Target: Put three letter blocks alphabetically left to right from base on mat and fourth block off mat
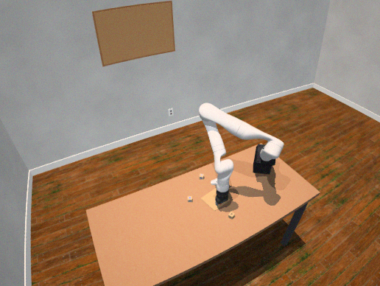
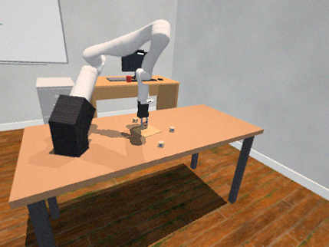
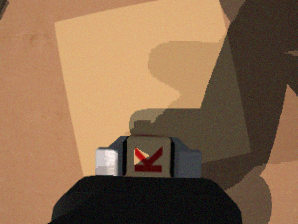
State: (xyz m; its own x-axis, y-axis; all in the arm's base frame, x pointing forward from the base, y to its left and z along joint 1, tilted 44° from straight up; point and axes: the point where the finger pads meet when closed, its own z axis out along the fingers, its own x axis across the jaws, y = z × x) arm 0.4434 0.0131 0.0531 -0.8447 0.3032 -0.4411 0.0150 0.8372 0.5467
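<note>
Right now the pale square mat is 50 mm to the right of my hand and 30 mm below it. Also, from my hand: block right at my hand.
</note>
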